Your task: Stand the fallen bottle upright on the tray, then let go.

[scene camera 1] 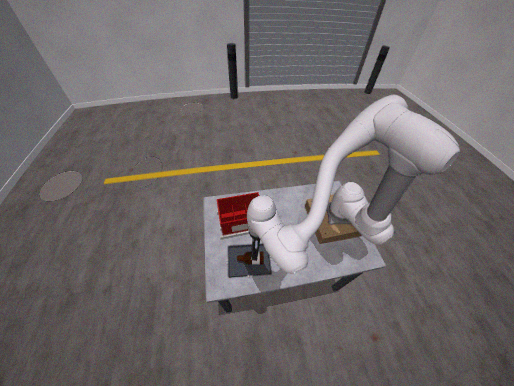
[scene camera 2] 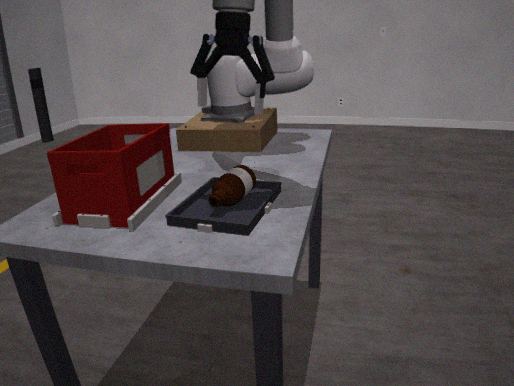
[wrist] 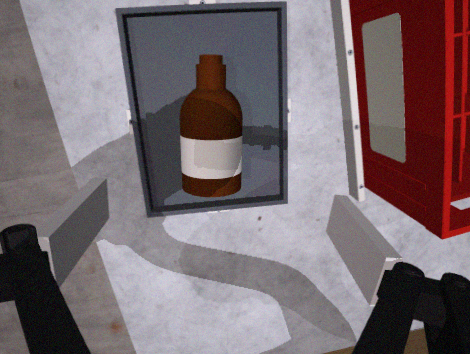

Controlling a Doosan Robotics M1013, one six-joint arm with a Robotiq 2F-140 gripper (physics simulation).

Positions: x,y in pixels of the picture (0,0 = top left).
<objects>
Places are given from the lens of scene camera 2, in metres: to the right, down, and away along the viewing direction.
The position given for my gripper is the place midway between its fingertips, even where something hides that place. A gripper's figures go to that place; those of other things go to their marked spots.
my gripper (scene camera 2: 229,109): -0.06, -0.19, 0.89
brown bottle (scene camera 2: 230,188): -0.06, -0.01, 0.89
</objects>
